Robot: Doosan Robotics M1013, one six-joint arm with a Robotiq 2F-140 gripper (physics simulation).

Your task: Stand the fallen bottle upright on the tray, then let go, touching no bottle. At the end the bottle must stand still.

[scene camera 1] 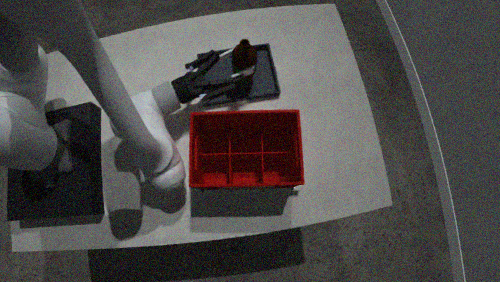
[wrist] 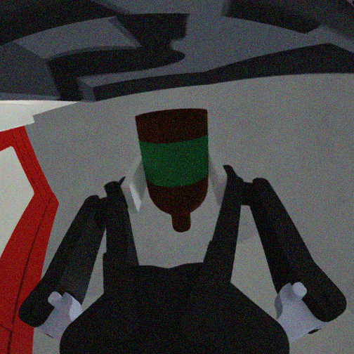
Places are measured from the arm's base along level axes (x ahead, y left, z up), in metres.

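Where they show: arm's base, origin of its link: (scene camera 1: 51,150).
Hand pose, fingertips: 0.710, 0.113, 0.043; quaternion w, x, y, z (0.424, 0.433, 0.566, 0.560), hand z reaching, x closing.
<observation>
Things, the pixels of their top centre, and the offset from my fingertips, as dx, dy, dz. "pt": a spot on its surface instead.
- brown bottle, centre of its top: (scene camera 1: 243,41) -0.008, -0.003, +0.096
- dark blue-grey tray, a spot on its surface: (scene camera 1: 266,75) pt +0.062, -0.015, -0.108
- red crate, centre of its top: (scene camera 1: 245,147) -0.066, -0.272, +0.062
The brown bottle (scene camera 1: 244,56) (wrist: 175,162) with a green band is held with its neck up and looks about upright in the scene view, over the right part of the tray. My gripper (scene camera 1: 238,63) (wrist: 175,162) is shut on the bottle, with one light fingertip pad on each side of it. The dark blue-grey tray (scene camera 1: 266,75) (wrist: 150,83) lies on the table; its near rim crosses the top of the wrist view. The fingers hide the bottle's lower part in the scene view, and I cannot tell whether its base touches the tray.
A red crate (scene camera 1: 245,186) (wrist: 37,220) with compartments stands close to the tray, on the near side in the scene view. The arm reaches in from the left, above a black base block (scene camera 1: 87,197). Dark shadows fall on the tray.
</observation>
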